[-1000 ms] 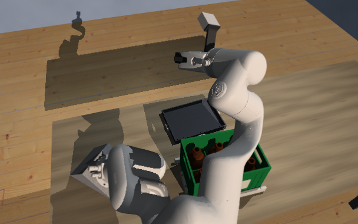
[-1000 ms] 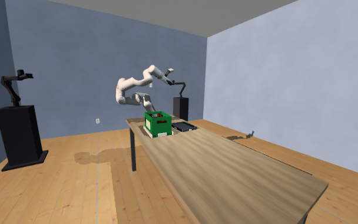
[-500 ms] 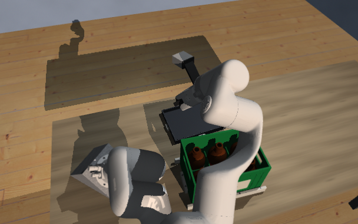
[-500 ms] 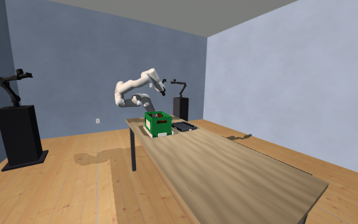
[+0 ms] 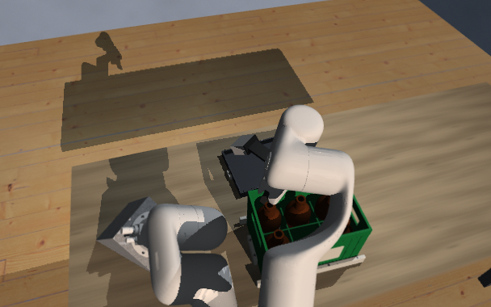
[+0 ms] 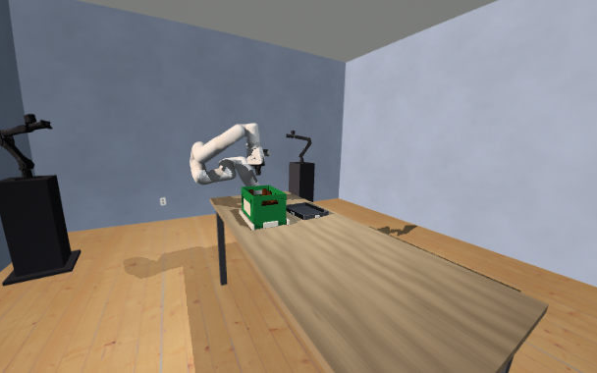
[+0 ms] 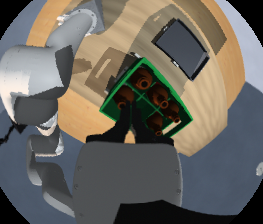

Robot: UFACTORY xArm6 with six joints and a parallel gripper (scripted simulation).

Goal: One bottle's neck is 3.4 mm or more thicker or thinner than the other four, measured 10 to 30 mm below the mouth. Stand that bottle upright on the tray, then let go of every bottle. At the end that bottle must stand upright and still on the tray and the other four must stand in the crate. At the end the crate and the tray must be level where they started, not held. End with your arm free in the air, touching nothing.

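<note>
The green crate lies 190 mm below my hand, 100 mm ahead of it and 20 mm to the right of it. From my hand the other things lie so: dark tray 270 mm to the left, 260 mm below, 130 mm ahead.
</note>
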